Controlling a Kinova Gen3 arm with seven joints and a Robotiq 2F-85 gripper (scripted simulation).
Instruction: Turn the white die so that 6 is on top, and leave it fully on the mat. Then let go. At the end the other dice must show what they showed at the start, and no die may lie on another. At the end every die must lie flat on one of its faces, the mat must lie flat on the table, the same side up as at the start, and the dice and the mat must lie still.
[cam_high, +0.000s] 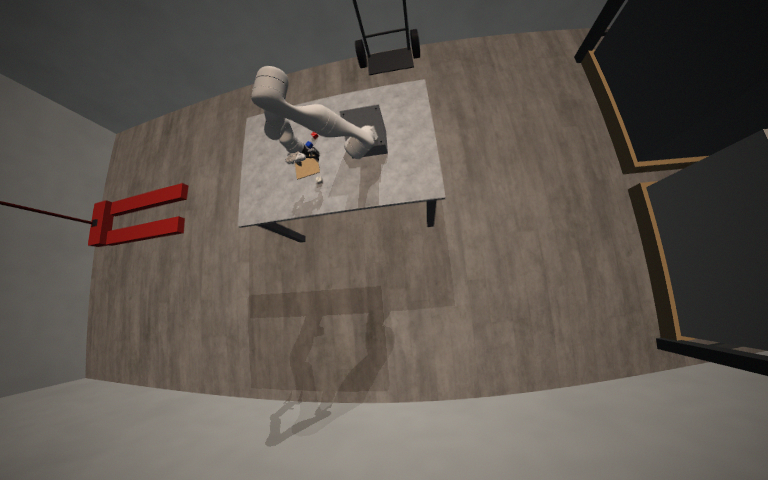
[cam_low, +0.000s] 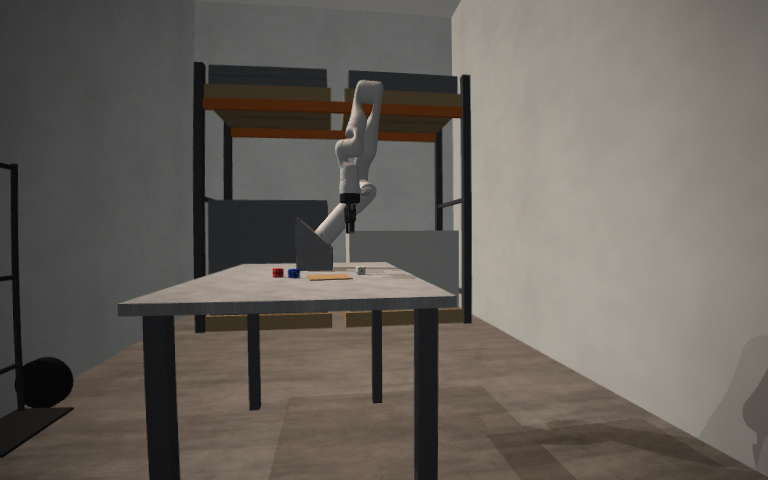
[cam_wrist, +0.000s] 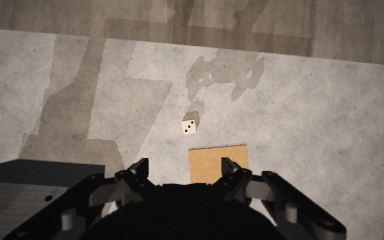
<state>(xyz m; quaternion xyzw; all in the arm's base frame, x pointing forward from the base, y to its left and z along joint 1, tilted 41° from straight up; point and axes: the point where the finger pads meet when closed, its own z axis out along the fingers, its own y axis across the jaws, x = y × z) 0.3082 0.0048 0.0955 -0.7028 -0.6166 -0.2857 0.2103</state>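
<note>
Now: the white die 1 cm ahead of my hand, 4 cm to the left of it and 14 cm below it. Also, from my hand: tan mat 7 cm ahead, 9 cm to the right, 16 cm below; red die 1 cm behind, 26 cm to the right, 14 cm below; blue die 4 cm ahead, 21 cm to the right, 14 cm below.
</note>
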